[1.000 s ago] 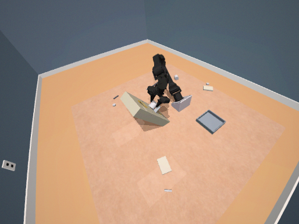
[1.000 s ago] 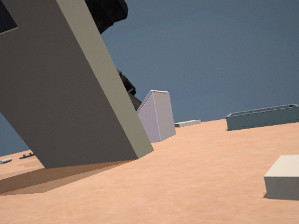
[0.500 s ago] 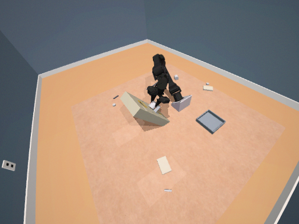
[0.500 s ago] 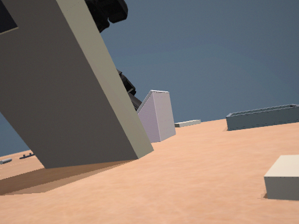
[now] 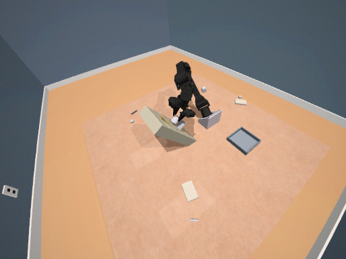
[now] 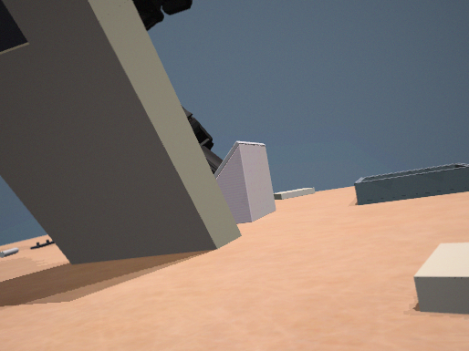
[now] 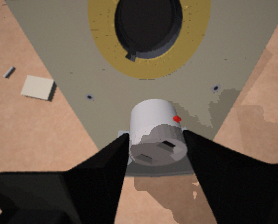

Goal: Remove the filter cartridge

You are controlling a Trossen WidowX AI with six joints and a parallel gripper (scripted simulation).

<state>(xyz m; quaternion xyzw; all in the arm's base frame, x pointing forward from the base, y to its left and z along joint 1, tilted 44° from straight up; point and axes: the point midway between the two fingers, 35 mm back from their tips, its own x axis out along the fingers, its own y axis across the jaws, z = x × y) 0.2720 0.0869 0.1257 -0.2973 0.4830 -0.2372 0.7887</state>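
The tray is 31 cm behind my gripper tip, 31 cm to the left of it and 20 cm below it. Also, from my gripper tip: beige service panel: 4 cm ahead, 5 cm below; then round grey filter cartridge: right at my gripper tip.
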